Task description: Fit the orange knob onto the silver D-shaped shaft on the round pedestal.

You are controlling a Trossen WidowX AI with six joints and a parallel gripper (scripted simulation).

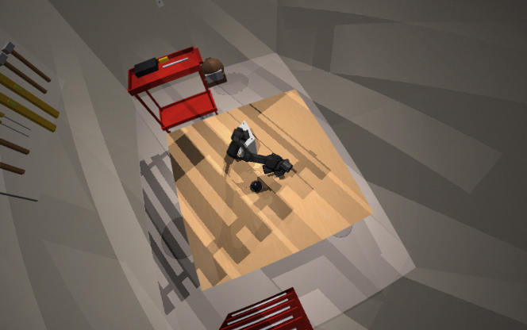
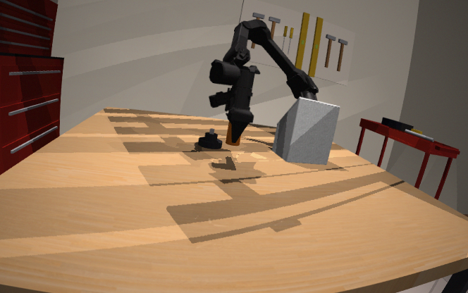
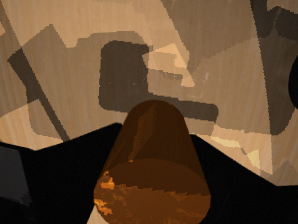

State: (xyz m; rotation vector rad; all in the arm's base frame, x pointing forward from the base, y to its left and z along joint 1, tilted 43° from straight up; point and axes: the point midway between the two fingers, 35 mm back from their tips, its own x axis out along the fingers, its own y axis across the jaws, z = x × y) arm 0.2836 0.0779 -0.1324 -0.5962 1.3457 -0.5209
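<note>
My gripper tip is 17 cm to the left of the round pedestal, 6 cm short of it and 4 cm above it. Also, from my gripper tip: orange knob 3 cm above.
</note>
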